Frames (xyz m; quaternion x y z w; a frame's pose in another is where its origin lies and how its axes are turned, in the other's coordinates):
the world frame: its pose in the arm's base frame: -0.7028 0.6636 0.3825 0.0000 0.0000 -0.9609 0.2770
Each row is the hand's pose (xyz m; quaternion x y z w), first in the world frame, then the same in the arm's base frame.
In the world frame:
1: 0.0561 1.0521 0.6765 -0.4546 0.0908 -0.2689 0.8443
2: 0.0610 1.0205 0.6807 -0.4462 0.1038 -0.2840 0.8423
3: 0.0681 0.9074 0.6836 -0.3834 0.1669 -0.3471 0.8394
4: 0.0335 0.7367 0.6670 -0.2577 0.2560 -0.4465 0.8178
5: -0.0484 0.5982 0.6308 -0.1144 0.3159 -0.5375 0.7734
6: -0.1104 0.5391 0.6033 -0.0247 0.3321 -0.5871 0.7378
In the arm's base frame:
1: -0.1903 -0.2569 1.0590 0.0387 -0.4620 0.8857 0.0245
2: -0.2112 -0.2328 1.0632 0.0239 -0.4575 0.8880 0.0396
3: -0.2774 -0.1408 1.0661 -0.0542 -0.4146 0.9027 0.1010
4: -0.3390 0.0221 1.0495 -0.1746 -0.3185 0.9094 0.2025
5: -0.3434 0.1830 1.0133 -0.2719 -0.1974 0.8921 0.3023
6: -0.3224 0.2660 0.9858 -0.3123 -0.1157 0.8716 0.3598

